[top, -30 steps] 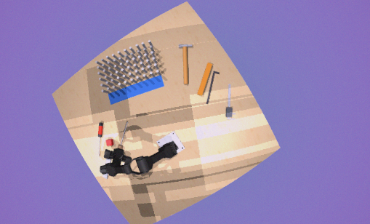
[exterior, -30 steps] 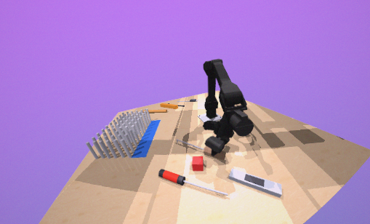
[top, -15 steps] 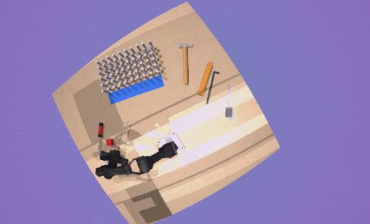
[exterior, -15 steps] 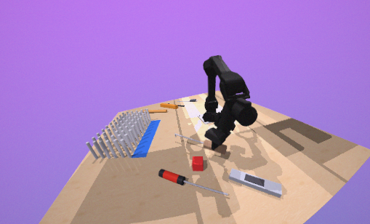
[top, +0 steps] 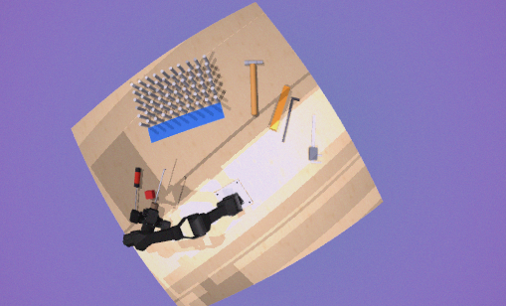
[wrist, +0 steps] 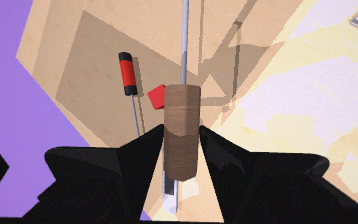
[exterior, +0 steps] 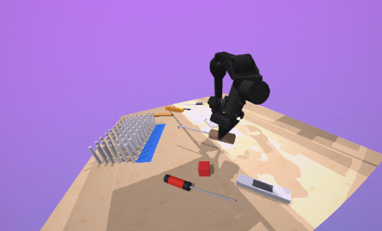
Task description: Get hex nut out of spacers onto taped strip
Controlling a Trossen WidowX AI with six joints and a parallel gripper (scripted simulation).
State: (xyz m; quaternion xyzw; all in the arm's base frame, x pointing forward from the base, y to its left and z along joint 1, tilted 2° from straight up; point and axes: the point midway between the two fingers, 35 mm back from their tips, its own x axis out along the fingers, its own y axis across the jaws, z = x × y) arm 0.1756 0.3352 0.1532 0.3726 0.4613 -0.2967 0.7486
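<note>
My gripper tip is now 350 mm to the left of the blue taped strip, 260 mm short of it and 130 mm above it. From my gripper tip the other things lie so: red cube 110 mm below, 80 mm ahead, 10 mm to the left; then flat grey bar 160 mm to the left, 120 mm below, 50 mm behind; then thin metal rod tool 90 mm to the right, 60 mm ahead.
</note>
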